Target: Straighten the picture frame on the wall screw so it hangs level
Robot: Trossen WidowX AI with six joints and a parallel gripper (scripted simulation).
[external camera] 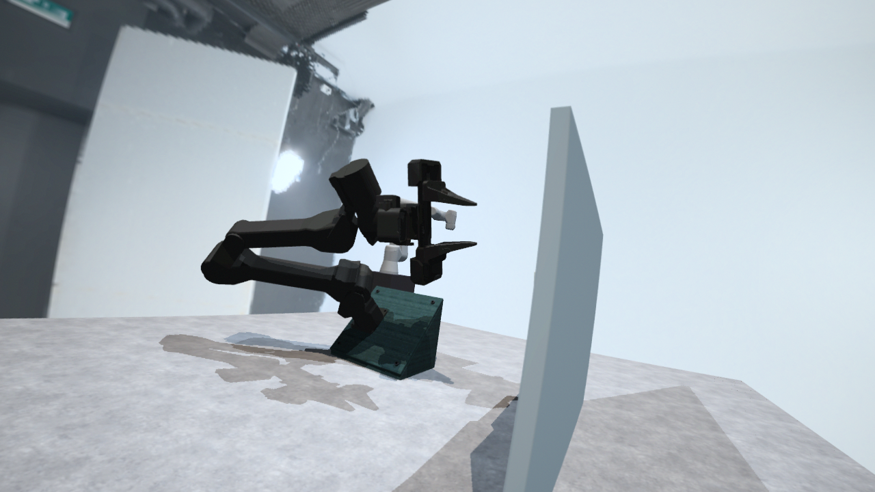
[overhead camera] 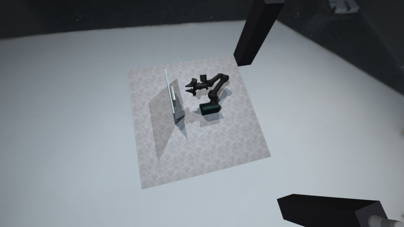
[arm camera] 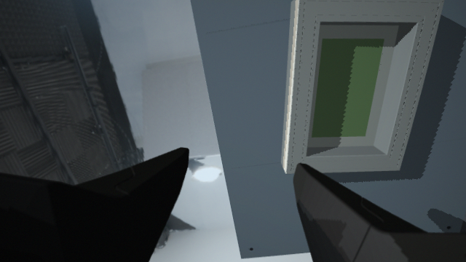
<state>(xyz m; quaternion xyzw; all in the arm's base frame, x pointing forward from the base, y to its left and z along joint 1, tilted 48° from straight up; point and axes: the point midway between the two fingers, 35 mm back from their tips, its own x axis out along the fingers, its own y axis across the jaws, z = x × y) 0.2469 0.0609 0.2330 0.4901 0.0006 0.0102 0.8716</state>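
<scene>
Now: gripper tip 13 cm short of the picture frame, 1 cm to the right of it and 11 cm above it. Also, from my gripper tip: grey-blue wall panel (14 cm ahead, 1 cm to the left, 12 cm below).
</scene>
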